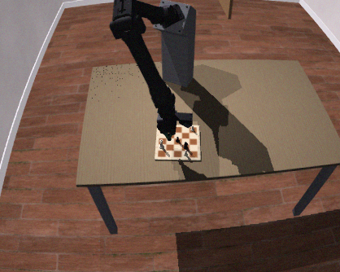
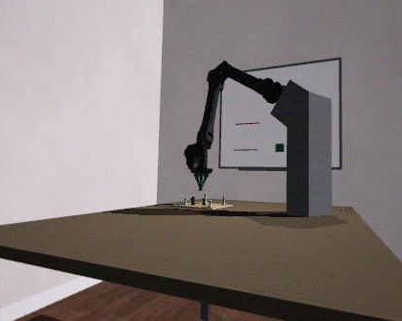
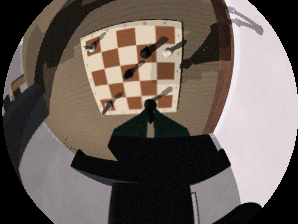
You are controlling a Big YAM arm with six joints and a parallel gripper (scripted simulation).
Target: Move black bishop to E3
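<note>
Right now my hand is 10 mm past the chessboard, 60 mm to the right of it and 90 mm above it. The rest, counted from my hand: black bishop right at my hand.
</note>
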